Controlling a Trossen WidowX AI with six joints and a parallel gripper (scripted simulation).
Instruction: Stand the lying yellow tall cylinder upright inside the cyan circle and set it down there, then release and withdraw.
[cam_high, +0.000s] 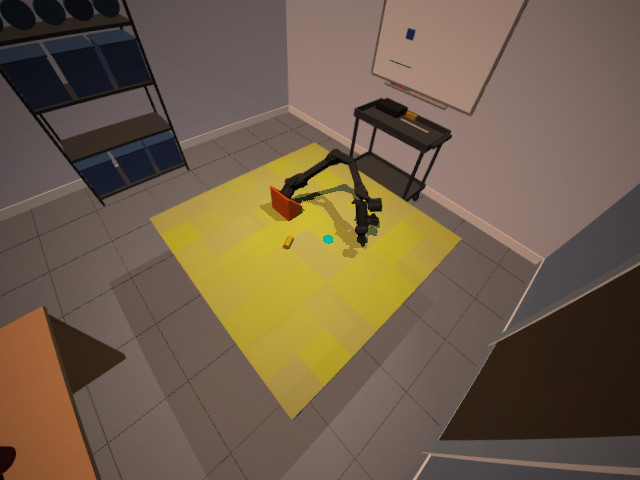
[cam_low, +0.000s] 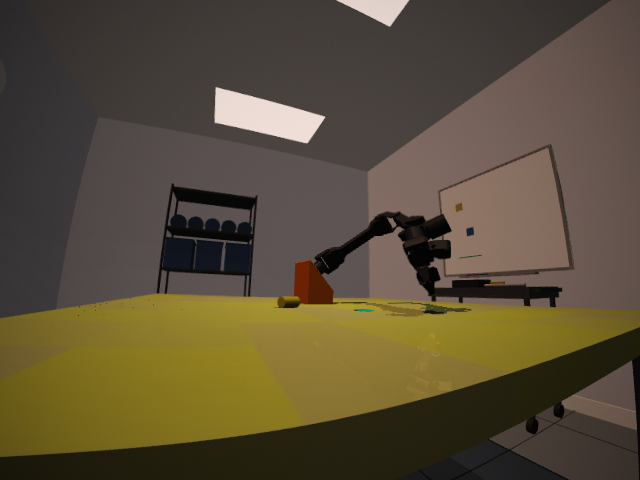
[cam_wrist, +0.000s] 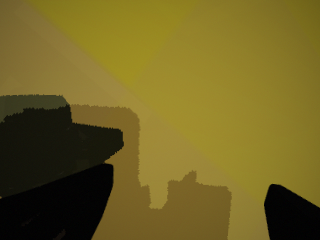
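Now: the yellow tall cylinder 290 mm behind my gripper tip, 280 mm to the right of it and 50 mm below it. Round my gripper tip: cyan circle (160 mm behind, 90 mm to the right, 60 mm below).
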